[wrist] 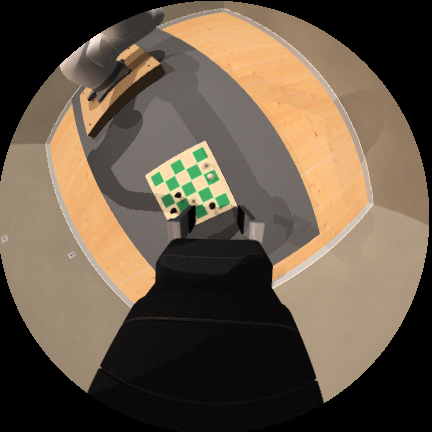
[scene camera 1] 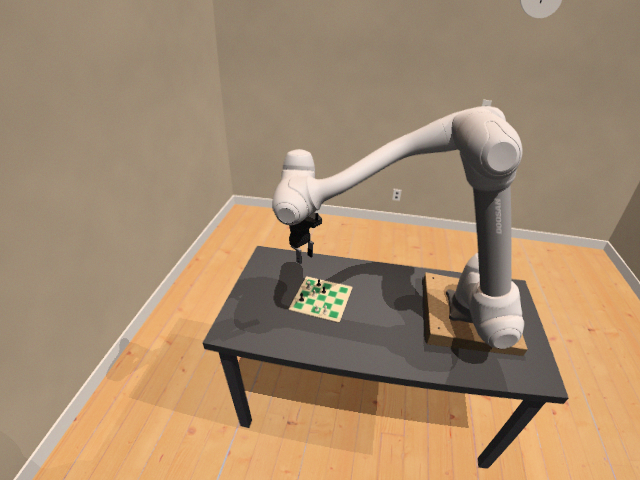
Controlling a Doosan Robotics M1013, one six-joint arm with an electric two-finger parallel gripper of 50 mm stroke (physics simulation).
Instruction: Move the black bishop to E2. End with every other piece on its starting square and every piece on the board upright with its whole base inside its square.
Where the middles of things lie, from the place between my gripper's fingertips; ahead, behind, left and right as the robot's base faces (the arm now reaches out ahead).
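Position of the chessboard [scene camera 1: 336, 296] relative to my hand: 6 cm behind, 7 cm to the right of it, 25 cm below.
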